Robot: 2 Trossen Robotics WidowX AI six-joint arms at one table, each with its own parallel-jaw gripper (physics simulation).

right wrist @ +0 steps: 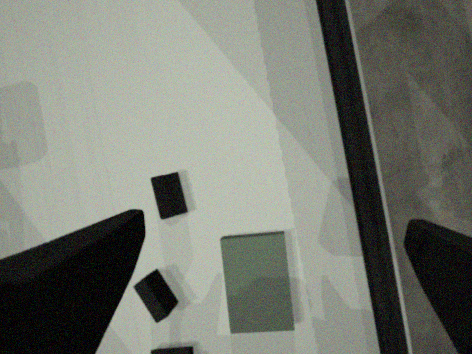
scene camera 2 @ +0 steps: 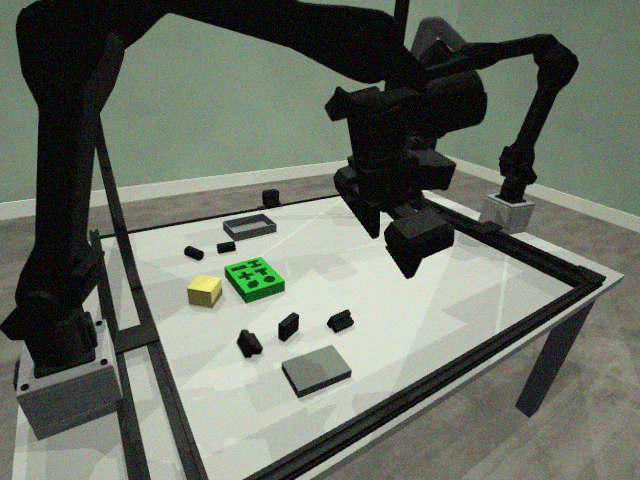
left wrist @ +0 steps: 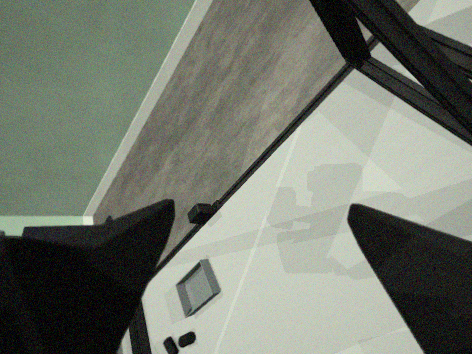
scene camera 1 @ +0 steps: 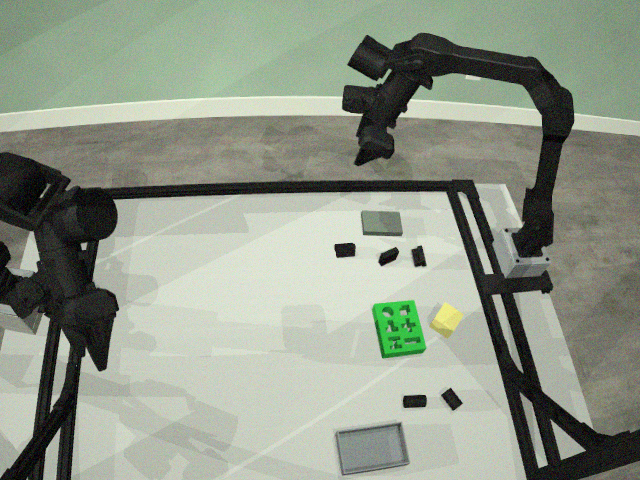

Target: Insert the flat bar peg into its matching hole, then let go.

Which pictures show the grey slab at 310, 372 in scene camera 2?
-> The right wrist view, scene camera 2 and scene camera 1 only.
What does the grey slab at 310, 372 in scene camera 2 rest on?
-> The table.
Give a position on a green block with shaped holes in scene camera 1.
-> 397, 322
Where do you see a grey tray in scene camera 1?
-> At 385, 444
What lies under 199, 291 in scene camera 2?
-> A yellow cube.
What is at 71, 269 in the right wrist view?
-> The right gripper.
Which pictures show the right gripper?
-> The right wrist view, scene camera 2 and scene camera 1 only.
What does the right gripper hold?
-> Nothing.
